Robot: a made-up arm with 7 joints.
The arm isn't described. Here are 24 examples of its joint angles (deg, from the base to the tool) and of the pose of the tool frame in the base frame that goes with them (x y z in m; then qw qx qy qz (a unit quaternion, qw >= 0)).
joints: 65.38 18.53 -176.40 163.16 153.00 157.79 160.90
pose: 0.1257 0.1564 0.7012 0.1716 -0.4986 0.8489 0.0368
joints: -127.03 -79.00 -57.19 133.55 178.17 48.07 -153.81
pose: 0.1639 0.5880 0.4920 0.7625 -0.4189 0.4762 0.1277
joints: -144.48 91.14 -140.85 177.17 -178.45 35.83 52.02
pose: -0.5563 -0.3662 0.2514 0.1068 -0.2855 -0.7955 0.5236
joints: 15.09 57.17 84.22 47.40 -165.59 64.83 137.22
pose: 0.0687 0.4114 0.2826 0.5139 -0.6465 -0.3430 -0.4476
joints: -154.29 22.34 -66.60 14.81 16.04 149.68 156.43
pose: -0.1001 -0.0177 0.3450 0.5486 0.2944 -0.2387 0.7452
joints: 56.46 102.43 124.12 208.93 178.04 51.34 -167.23
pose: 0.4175 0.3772 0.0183 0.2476 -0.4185 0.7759 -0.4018
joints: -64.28 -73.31 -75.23 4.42 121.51 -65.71 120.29
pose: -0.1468 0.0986 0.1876 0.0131 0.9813 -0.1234 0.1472
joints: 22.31 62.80 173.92 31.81 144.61 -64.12 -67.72
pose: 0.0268 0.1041 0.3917 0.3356 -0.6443 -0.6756 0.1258
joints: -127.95 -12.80 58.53 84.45 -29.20 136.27 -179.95
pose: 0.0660 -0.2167 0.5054 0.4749 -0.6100 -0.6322 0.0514
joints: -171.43 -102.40 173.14 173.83 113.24 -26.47 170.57
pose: 0.5688 -0.0340 0.0295 0.4574 0.6713 0.5004 0.2995
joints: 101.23 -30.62 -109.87 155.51 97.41 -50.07 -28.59
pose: 0.1561 -0.3900 0.6070 0.3071 0.1151 0.6827 -0.6530
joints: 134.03 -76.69 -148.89 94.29 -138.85 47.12 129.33
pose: 0.4747 -0.2071 -0.0163 0.1980 0.8223 -0.3759 0.3785
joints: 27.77 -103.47 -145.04 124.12 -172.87 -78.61 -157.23
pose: -0.1957 -0.2683 -0.0264 0.5673 -0.0773 0.8135 -0.1016
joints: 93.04 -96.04 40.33 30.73 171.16 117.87 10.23
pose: -0.2224 -0.2406 0.4573 0.3595 0.0452 -0.6263 0.6903
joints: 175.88 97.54 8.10 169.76 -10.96 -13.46 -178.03
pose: -0.6341 0.0303 0.1795 0.0147 -0.7326 0.0101 0.6804
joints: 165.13 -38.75 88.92 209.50 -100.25 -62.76 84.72
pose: 0.3931 -0.0553 0.5221 0.5958 0.4119 0.6472 0.2377
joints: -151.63 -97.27 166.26 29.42 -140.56 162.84 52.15
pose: 0.2617 -0.0012 -0.0243 0.7539 -0.1081 0.6289 0.1566
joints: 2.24 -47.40 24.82 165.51 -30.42 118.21 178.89
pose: -0.2591 0.0089 0.7385 0.7435 0.0213 0.6660 -0.0567
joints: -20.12 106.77 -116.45 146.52 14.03 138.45 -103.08
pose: 0.3354 -0.3619 0.1820 0.0662 -0.6315 0.0495 0.7710
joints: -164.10 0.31 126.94 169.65 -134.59 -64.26 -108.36
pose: 0.1643 -0.0133 0.7302 0.5473 -0.4658 0.3518 -0.5998
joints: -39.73 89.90 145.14 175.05 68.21 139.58 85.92
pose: 0.3565 -0.3621 0.3697 0.8235 -0.2540 -0.4390 0.2541
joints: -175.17 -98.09 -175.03 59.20 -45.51 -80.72 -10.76
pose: 0.3014 0.1302 -0.0691 0.3509 -0.8159 -0.2883 -0.3579
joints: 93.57 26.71 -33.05 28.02 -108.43 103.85 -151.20
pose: 0.2287 0.2162 0.2693 0.1606 -0.4822 0.1603 -0.8462
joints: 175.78 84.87 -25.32 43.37 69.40 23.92 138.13
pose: -0.1241 0.1838 -0.0544 0.0868 -0.8232 0.4161 -0.3764
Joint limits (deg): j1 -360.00..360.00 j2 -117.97..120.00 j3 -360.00..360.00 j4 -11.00..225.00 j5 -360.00..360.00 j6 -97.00..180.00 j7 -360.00..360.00
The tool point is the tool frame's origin. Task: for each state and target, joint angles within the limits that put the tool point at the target. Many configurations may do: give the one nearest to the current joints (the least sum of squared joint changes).
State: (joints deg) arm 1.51 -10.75 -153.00 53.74 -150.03 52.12 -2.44
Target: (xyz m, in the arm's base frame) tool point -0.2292 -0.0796 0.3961
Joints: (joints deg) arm -0.81 25.85 -161.60 28.76 -148.79 45.06 -2.44
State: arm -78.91 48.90 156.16 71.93 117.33 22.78 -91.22
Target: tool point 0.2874 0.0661 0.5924
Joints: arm -78.24 47.55 137.78 71.17 116.36 18.93 -91.22
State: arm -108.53 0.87 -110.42 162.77 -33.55 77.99 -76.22
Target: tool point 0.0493 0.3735 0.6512
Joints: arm -126.31 -15.76 -123.91 143.02 -33.69 108.94 -76.22
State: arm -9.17 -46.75 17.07 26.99 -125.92 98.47 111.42
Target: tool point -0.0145 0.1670 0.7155
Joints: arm -9.60 -51.60 35.27 67.06 -140.76 96.35 111.42
